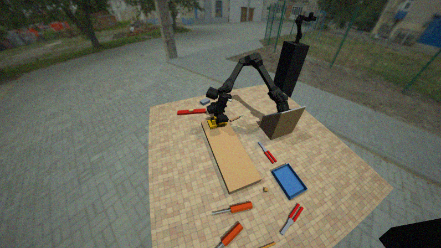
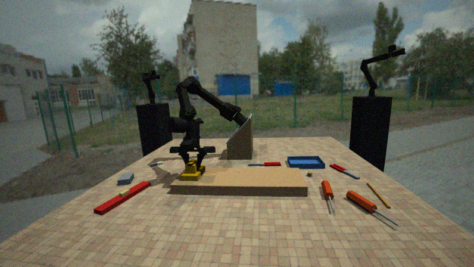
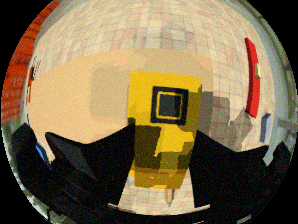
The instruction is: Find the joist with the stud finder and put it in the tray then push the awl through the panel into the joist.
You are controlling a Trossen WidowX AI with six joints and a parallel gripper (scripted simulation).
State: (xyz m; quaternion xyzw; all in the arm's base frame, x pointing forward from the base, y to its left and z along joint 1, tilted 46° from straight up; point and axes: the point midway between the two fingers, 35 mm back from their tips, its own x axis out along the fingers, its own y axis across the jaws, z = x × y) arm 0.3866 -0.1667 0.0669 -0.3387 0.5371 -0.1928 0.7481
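Right now the blue tray is 49 cm to the left of my gripper tip, 27 cm behind it and 5 cm below it. From my gripper tip the other things lie so: stud finder 2 cm above, 1 cm ahead; then red level 23 cm to the right, 15 cm ahead, 5 cm below; then grey block 33 cm to the right, 5 cm below, 2 cm ahead.
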